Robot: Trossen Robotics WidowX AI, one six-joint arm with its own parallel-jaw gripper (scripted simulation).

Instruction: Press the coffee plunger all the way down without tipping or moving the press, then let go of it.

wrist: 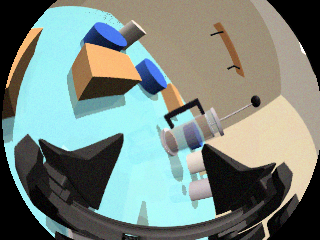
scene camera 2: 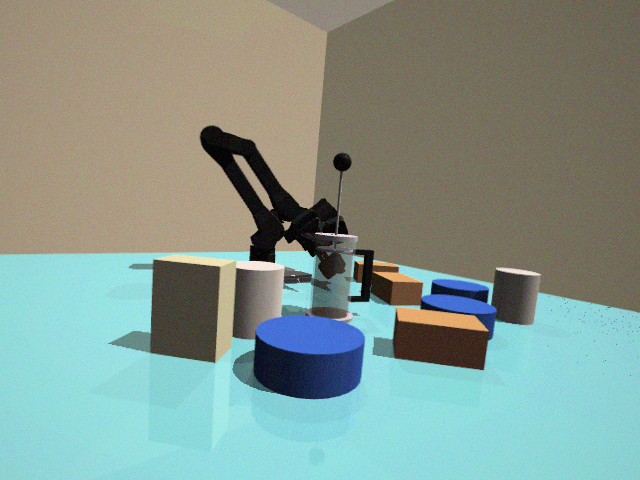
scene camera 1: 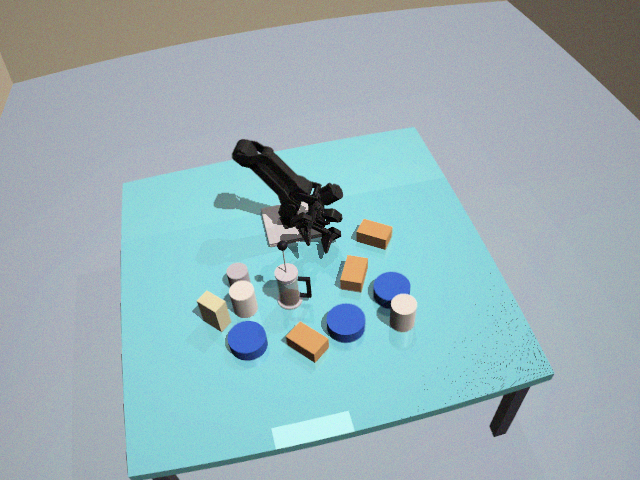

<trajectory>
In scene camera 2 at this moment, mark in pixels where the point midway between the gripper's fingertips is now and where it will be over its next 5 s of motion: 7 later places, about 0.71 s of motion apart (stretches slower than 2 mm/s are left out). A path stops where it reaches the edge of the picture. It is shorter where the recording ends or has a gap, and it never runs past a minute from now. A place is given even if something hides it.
The gripper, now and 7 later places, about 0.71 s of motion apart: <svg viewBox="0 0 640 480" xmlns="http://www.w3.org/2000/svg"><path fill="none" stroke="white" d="M336 259L366 221L357 143L334 151L342 157L344 161L346 165L348 178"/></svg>
</trajectory>
